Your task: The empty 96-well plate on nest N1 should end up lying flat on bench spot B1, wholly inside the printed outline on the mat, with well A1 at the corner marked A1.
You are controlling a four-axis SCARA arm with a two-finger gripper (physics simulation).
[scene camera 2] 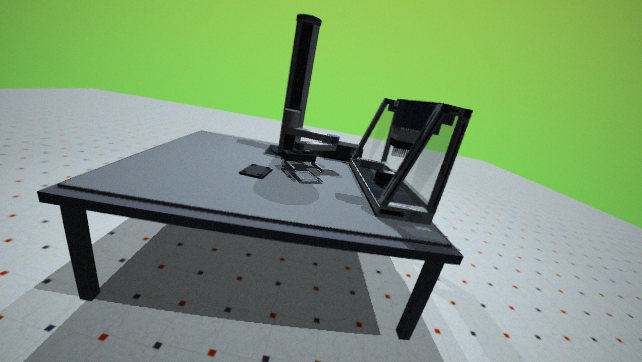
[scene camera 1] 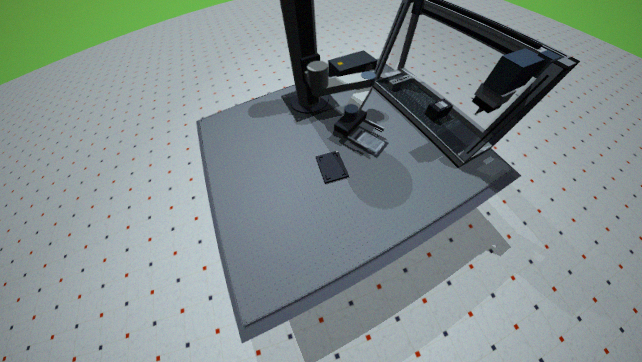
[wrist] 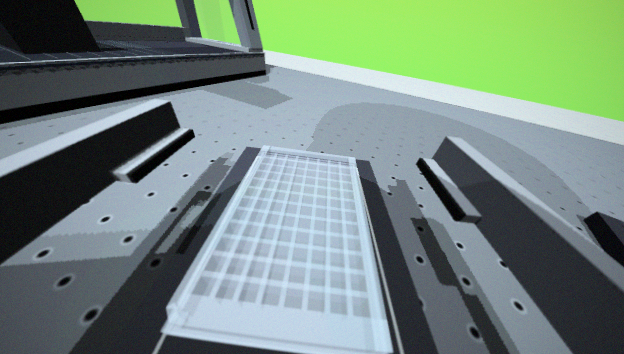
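Pixels of known places: gripper, fingertip midpoint: (scene camera 2: 308, 170) (scene camera 1: 375, 138) (wrist: 308, 134); arm's base, link origin: (scene camera 1: 309, 102).
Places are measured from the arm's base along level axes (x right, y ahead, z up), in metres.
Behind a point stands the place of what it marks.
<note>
The clear 96-well plate (scene camera 1: 371, 142) @[x -0.138, y 0.510, z 0.029 m] (scene camera 2: 307, 176) @[x -0.148, y 0.513, z 0.026 m] (wrist: 295, 235) @[x -0.131, y 0.479, z 0.029 m] lies flat, as far as the views show, on the dark mat (wrist: 393, 255) @[x -0.078, y 0.506, z 0.015 m] of the bench spot. A thin pale printed line (wrist: 399, 342) @[x -0.071, y 0.466, z 0.015 m] shows close outside its near right side, and another beyond its near left corner; the near end of the outline is out of view. The A1 mark and well A1 cannot be made out. My gripper (scene camera 1: 372, 140) @[x -0.149, y 0.522, z 0.063 m] (scene camera 2: 305, 171) @[x -0.149, y 0.522, z 0.063 m] (wrist: 308, 134) @[x -0.149, y 0.522, z 0.063 m] is open, its fingers standing apart on both long sides of the plate with a gap on each side. The dark nest (scene camera 1: 332, 167) @[x 0.121, y 0.551, z 0.025 m] (scene camera 2: 255, 171) @[x 0.120, y 0.568, z 0.025 m] holds nothing.
A framed enclosure (scene camera 1: 447, 156) @[x -0.450, y 0.771, z 0.019 m] (scene camera 2: 376, 206) @[x -0.450, y 0.823, z 0.049 m] (wrist: 150, 86) @[x -0.450, y 0.580, z 0.025 m] with a multi-tip head inside stands on the right of the bench. The arm's column (scene camera 1: 300, 50) @[x 0.037, y 0.065, z 0.368 m] (scene camera 2: 301, 70) @[x -0.007, y 0.077, z 0.574 m] rises at the back, with a dark box (scene camera 1: 353, 62) @[x -0.387, y -0.088, z 0.128 m] beside it. A dark block (wrist: 607, 234) @[x 0.068, y 0.604, z 0.021 m] shows at the wrist view's right edge.
</note>
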